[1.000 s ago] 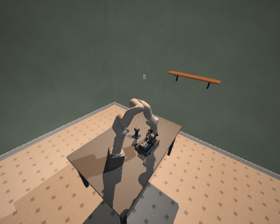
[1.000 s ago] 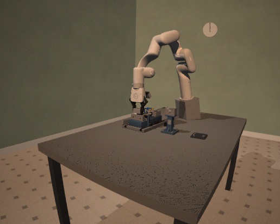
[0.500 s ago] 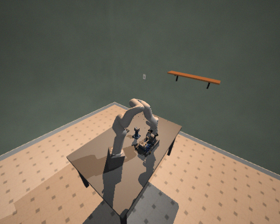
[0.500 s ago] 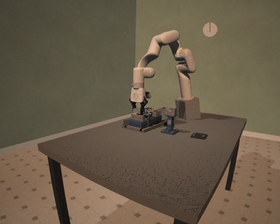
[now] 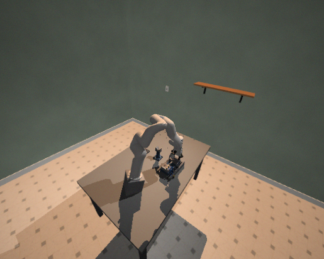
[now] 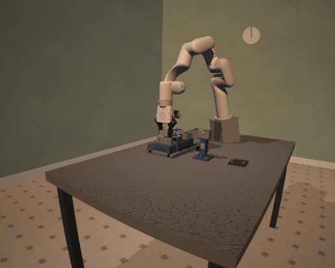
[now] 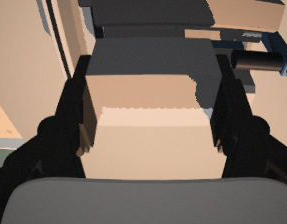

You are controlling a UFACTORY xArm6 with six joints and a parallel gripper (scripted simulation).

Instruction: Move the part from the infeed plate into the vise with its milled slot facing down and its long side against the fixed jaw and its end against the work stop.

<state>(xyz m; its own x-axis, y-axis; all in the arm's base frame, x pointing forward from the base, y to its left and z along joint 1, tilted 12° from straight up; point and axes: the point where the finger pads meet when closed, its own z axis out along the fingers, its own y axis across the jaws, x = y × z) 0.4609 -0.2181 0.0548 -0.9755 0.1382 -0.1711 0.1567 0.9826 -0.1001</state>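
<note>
Right now the work stop is 10 mm ahead of my hand, 70 mm to the left of it and 30 mm below it. Also, from my hand: air cylinder rod: 80 mm behind, 30 mm to the left, 50 mm below; then vise base rail: 80 mm behind, 60 mm to the right, 90 mm below; then part: 20 mm below.
</note>
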